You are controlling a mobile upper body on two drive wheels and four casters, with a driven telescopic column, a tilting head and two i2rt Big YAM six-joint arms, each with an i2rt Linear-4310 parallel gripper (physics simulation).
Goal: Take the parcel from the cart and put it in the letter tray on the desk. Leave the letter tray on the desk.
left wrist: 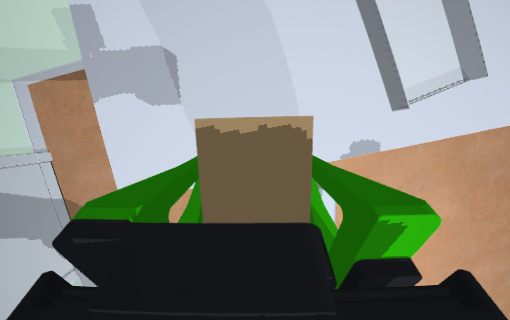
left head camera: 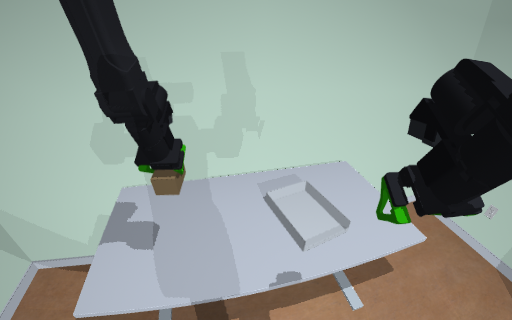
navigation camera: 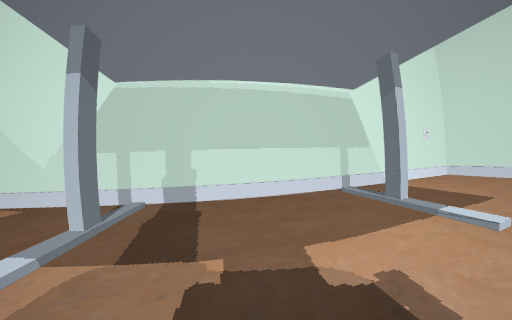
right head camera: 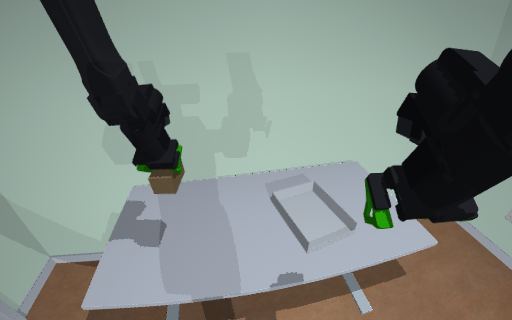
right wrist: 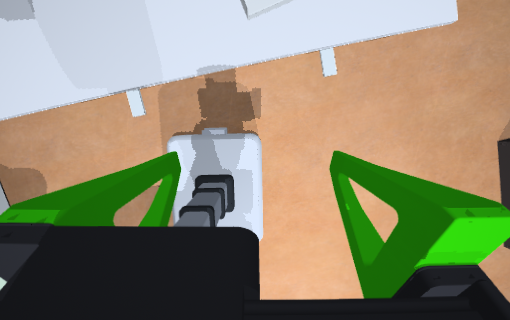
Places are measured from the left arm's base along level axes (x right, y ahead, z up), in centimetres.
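Pixels of known places: left gripper, fingertip midpoint: (left wrist: 255, 160) (left head camera: 171, 172) (right head camera: 169, 171); right gripper, fingertip midpoint: (left head camera: 402, 213) (right head camera: 393, 216) (right wrist: 255, 159).
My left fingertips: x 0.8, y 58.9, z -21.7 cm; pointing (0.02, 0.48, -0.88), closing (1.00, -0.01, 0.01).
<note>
Ahead of a thing's pixels: the offset from my left fingertips to its middle. Level surfaces: height alone.
The parcel, a brown box @(dz +0.1, dx +0.0, dy -1.8 cm) (left head camera: 168, 184) (right head camera: 165, 183) (left wrist: 256, 175), is held between the green fingers of my left gripper (left head camera: 162, 170) (right head camera: 160, 169) (left wrist: 255, 160). It is above the back left part of the desk in the head views. The letter tray @(dz -43.8, dx +48.6, dy +29.5 cm) (left head camera: 307, 215) (right head camera: 314, 216), a shallow grey tray, sits on the right half of the desk @(dz -47.3 cm) (left head camera: 200, 270) (right head camera: 210, 270) (left wrist: 330, 125) (right wrist: 100, 55). Part of the tray also shows at the top right in the left wrist view. My right gripper (left head camera: 393, 215) (right head camera: 378, 217) (right wrist: 255, 159) is open, right of the tray. The cart does not show.
The desk's legs (navigation camera: 82, 150) (navigation camera: 392, 135) and its underside (navigation camera: 225, 40) show in the navigation view. The robot's white base (right wrist: 245, 175) stands in front of the desk's near edge. A green wall (left head camera: 300, 100) (right head camera: 310, 100) rises behind the desk. A dark object (right wrist: 505, 190) is at the right edge.
</note>
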